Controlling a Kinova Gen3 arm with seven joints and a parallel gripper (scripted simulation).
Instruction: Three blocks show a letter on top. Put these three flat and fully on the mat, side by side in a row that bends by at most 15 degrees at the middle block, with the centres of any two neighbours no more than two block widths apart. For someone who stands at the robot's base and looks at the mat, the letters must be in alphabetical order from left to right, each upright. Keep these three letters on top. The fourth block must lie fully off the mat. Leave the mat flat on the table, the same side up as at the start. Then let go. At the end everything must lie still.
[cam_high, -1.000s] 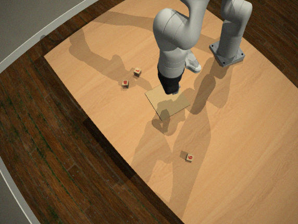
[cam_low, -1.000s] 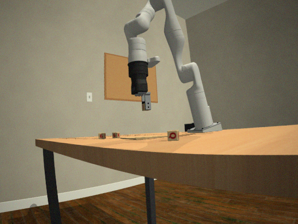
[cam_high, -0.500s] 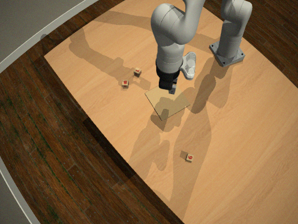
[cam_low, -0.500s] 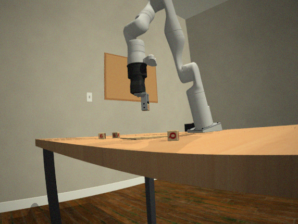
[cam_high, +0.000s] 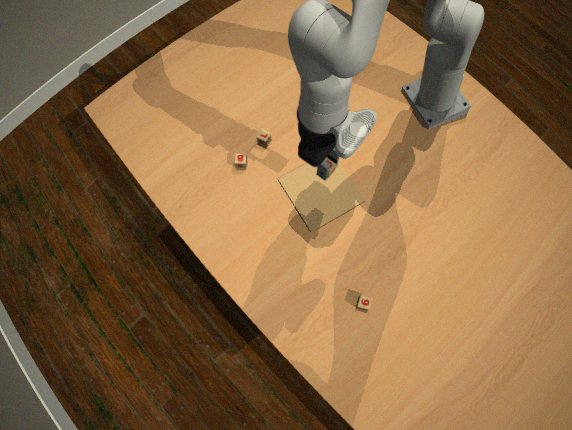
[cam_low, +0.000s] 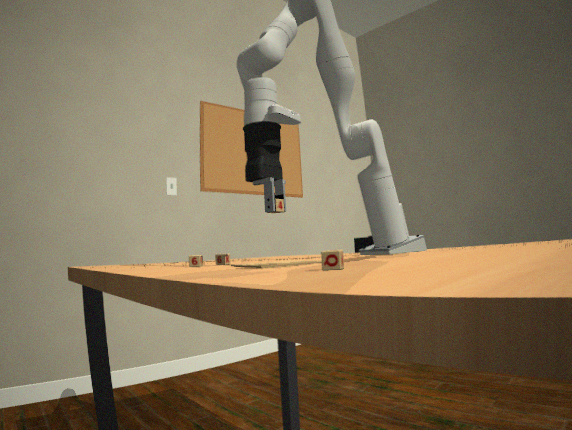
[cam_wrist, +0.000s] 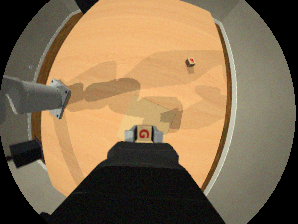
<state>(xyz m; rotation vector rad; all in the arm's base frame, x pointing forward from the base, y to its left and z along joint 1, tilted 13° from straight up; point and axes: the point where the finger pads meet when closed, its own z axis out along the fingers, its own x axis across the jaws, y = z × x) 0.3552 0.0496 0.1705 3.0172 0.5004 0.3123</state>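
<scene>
Right now the tan mat is 12 cm below my hand. Also, from my hand: block marked B: 16 cm to the right, 11 cm below, 11 cm ahead.
</scene>
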